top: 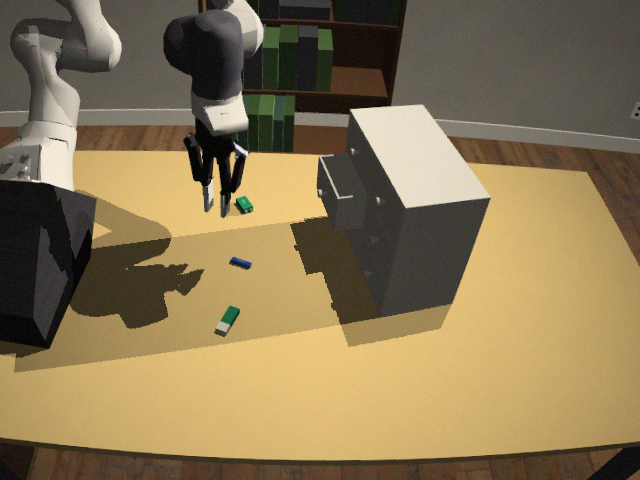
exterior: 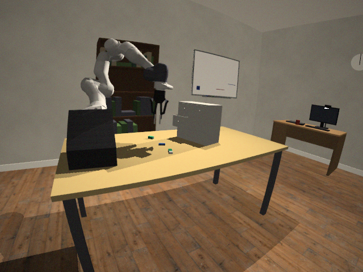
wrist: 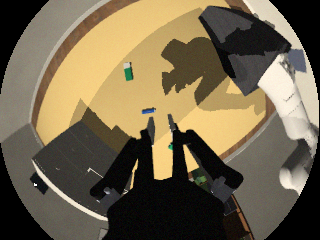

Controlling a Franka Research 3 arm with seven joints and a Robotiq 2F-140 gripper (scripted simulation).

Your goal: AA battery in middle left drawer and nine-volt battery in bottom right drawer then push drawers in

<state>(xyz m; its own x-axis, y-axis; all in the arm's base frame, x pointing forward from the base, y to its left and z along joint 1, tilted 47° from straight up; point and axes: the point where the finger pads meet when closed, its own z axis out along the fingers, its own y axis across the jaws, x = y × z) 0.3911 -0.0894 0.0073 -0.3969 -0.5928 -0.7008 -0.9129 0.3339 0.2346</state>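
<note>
Right now the blue AA battery is 190 mm below my hand and 40 mm ahead of it. From my hand the other things lie so: nine-volt battery 180 mm to the left, 180 mm below, 50 mm ahead.
</note>
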